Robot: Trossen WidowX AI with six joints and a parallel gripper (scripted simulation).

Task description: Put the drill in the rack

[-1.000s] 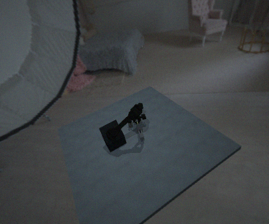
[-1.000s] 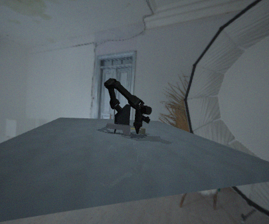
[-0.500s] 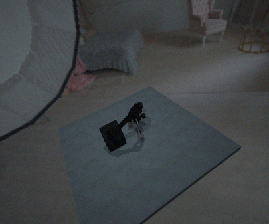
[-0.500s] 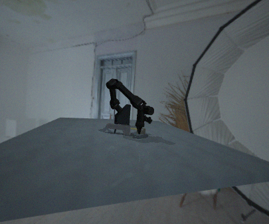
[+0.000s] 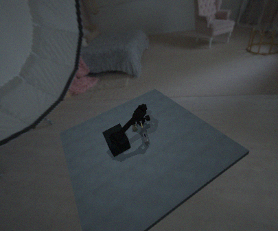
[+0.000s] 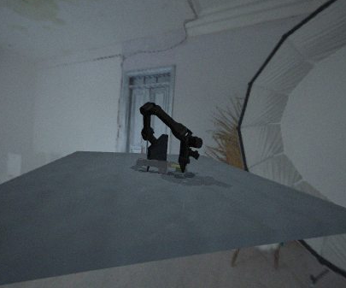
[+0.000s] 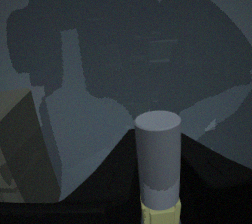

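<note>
Right now the drill is 4 cm to the right of my gripper tip, 4 cm above it and 1 cm behind it. The rest, counted from my gripper tip: grey sleeve 17 cm to the right, 6 cm behind, 3 cm above.
</note>
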